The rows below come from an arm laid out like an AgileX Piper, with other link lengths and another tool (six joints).
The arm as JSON. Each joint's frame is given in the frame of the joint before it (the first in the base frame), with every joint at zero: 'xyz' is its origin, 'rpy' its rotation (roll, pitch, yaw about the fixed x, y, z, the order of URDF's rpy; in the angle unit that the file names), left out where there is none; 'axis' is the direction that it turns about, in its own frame. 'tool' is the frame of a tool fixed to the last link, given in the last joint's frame.
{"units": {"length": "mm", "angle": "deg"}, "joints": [
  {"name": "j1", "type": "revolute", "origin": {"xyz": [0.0, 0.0, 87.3]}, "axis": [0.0, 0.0, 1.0]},
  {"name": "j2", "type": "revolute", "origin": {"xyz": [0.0, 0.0, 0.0]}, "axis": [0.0, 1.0, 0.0]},
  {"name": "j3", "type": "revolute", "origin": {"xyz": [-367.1, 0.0, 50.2]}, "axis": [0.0, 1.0, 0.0]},
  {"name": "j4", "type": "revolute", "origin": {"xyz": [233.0, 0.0, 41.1]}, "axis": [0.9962, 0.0, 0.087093]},
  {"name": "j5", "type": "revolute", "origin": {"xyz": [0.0, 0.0, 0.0]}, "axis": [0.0, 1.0, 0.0]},
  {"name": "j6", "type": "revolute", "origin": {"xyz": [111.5, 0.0, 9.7]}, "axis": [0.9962, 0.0, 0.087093]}
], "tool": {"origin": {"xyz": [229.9, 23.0, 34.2], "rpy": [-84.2, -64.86, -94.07]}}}
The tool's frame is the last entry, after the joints.
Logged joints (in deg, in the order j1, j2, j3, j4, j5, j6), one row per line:
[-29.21 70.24 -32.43 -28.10 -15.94 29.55]
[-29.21 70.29 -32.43 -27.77 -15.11 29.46]
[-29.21 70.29 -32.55 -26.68 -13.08 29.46]
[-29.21 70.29 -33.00 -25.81 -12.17 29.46]
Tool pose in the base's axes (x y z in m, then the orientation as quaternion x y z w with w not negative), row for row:
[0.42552 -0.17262 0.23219 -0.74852 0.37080 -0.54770 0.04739]
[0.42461 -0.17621 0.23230 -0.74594 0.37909 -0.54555 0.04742]
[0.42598 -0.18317 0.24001 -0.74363 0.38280 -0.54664 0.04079]
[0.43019 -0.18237 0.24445 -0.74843 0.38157 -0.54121 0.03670]
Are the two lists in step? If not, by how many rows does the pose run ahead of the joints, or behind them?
The pose runs 2 rows ahead of the joints: the pose in row i belongs to the joints in row i + 2.
